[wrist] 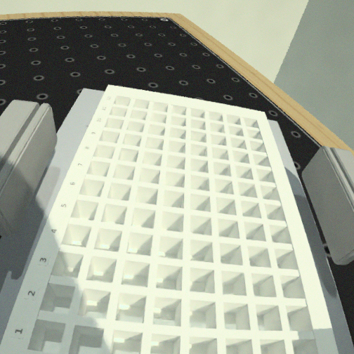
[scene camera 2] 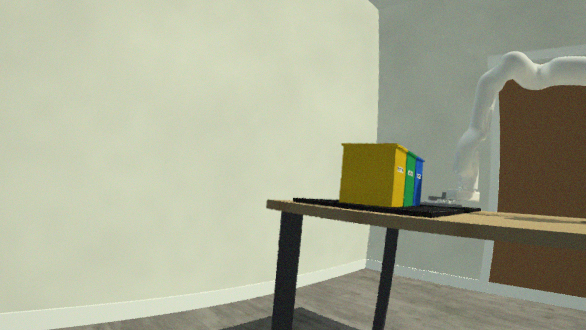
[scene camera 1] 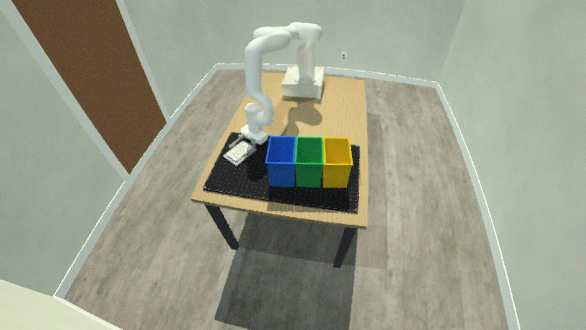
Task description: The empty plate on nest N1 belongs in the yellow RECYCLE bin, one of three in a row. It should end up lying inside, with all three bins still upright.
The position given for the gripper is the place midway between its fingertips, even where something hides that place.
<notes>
In view: the gripper [wrist: 191,140], a yellow bin [scene camera 2: 372,173], a blue bin [scene camera 1: 280,158], a green bin [scene camera 1: 309,159] and a white plate [wrist: 176,220].
The yellow bin also shows in scene camera 1 [scene camera 1: 337,155]. The wrist view does not show the yellow bin: it is out of frame. The wrist view does not show the blue bin: it is out of frame.
</notes>
